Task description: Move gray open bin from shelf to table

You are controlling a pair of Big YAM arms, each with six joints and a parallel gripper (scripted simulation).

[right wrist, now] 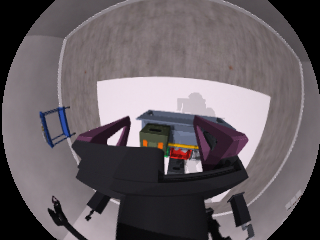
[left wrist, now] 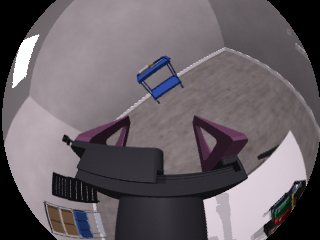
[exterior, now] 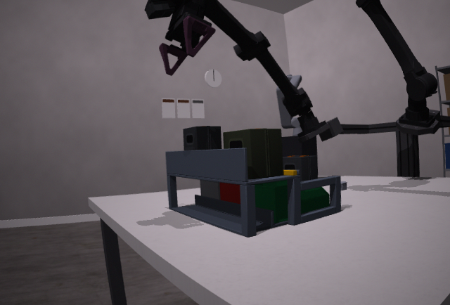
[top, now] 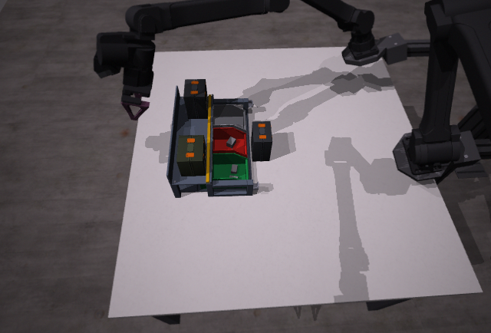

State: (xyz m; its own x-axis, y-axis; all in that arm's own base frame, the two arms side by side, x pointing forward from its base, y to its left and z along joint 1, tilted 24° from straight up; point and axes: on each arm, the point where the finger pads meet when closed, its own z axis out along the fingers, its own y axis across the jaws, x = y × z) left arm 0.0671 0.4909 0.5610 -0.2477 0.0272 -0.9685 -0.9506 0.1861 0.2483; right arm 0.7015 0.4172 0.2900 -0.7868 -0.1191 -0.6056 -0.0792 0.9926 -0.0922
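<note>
My right gripper is now 30 cm above the gray bin, 26 cm past it and 14 cm to the left of it. Also, from my right hand: green bin: 30 cm below, 23 cm behind, 8 cm to the left; then red bin: 30 cm below, 24 cm behind, 3 cm to the right; then shelf: 27 cm below, 21 cm behind, 4 cm to the right.
</note>
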